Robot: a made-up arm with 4 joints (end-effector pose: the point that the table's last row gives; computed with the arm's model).
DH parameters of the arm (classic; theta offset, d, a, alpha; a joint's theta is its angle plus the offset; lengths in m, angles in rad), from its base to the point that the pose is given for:
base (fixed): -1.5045 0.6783 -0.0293 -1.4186
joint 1: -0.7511 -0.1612 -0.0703 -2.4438
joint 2: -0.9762 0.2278 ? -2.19
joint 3: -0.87 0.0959 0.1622 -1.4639
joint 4: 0 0.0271 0.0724 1.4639
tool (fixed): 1.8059 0.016 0 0
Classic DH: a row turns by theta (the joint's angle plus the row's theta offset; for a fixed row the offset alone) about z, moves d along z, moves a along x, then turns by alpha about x.
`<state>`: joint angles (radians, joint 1 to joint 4).
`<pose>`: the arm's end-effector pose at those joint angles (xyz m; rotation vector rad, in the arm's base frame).
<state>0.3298 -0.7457 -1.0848 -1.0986</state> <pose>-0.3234 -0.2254 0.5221 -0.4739 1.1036 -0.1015</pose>
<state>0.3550 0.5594 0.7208 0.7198</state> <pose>-0.2418 -0.2263 0.5565 0.6289 -0.1867 0.5368</pose>
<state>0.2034 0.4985 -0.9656 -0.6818</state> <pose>-0.5282 -0.0557 0.5956 -0.4825 0.3023 -1.3425</pose>
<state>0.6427 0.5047 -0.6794 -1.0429</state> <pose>-0.4849 -0.0968 0.5806 -0.5001 0.6833 -0.8859</pose>
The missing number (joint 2, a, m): 0.031
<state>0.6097 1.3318 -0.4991 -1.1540</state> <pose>-0.5292 0.0684 0.6107 -0.9330 0.5307 -1.5572</pose>
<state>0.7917 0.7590 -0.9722 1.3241</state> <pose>-0.5083 0.0281 0.4668 1.1399 -1.1770 -1.1138</pose>
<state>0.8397 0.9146 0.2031 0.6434</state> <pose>-0.4166 -0.1574 0.4987 0.7725 -0.4429 -0.1961</pose>
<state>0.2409 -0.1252 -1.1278 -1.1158</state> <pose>-0.4366 -0.1508 0.6102 -0.6368 0.9910 -0.8339</pose>
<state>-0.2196 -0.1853 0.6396 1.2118</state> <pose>-0.1601 -0.2567 0.5318 1.1672 0.2447 0.6802</pose>
